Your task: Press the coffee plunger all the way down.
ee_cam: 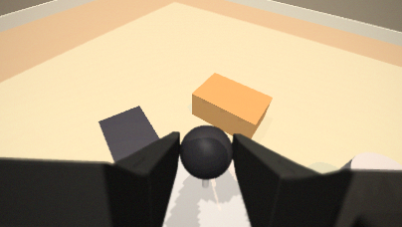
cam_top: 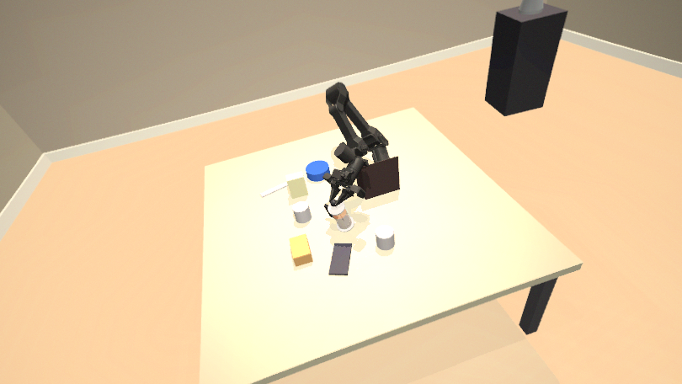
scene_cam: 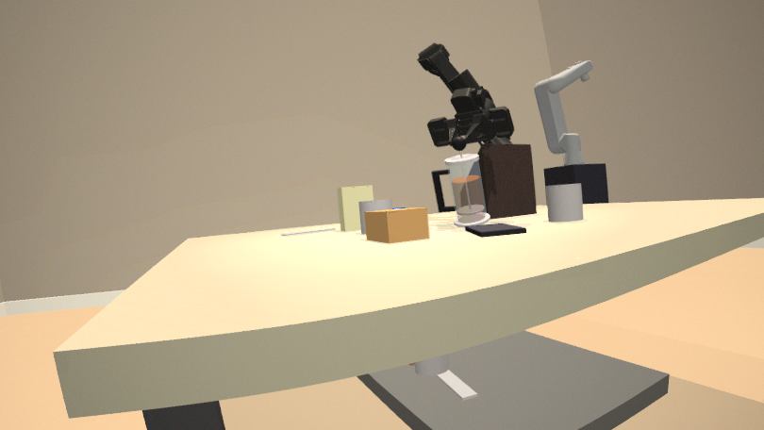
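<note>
The glass coffee press is 8 cm below my gripper tip, 3 cm to the right of it and 1 cm behind it. The rest, counted from my gripper tip: dark flat slab: 16 cm below, 14 cm to the left, 2 cm ahead; pale green box: 32 cm to the right, 14 cm ahead, 11 cm below; orange box: 17 cm ahead, 14 cm below, 6 cm to the left.
</note>
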